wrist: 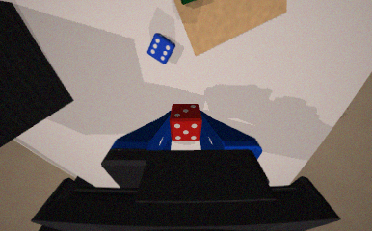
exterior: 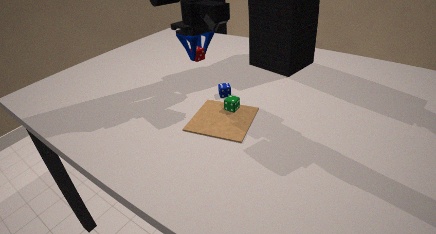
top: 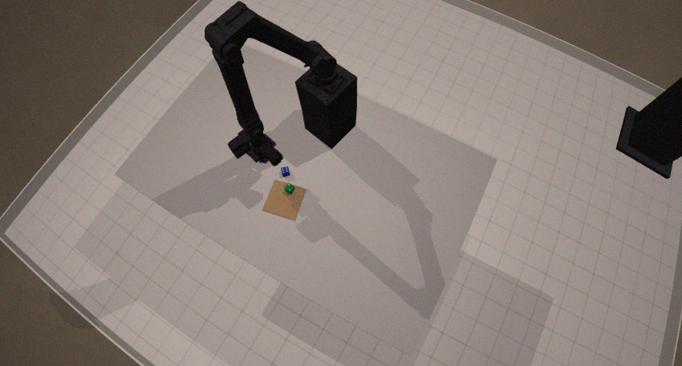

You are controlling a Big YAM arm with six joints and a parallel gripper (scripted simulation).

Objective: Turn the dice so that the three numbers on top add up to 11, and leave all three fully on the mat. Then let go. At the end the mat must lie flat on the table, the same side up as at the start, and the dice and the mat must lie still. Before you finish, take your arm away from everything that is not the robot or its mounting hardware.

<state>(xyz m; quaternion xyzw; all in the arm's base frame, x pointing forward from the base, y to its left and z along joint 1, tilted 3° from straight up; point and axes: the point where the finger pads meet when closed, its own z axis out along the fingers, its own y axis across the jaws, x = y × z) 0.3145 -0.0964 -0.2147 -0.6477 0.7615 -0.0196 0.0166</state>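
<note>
The green die lies 30 mm ahead of my hand, 130 mm to the left of it and 90 mm below it. Round my hand: tan mat (70 mm ahead, 130 mm to the left, 110 mm below); red die (10 mm above); blue die (20 mm behind, 70 mm to the left, 100 mm below).
</note>
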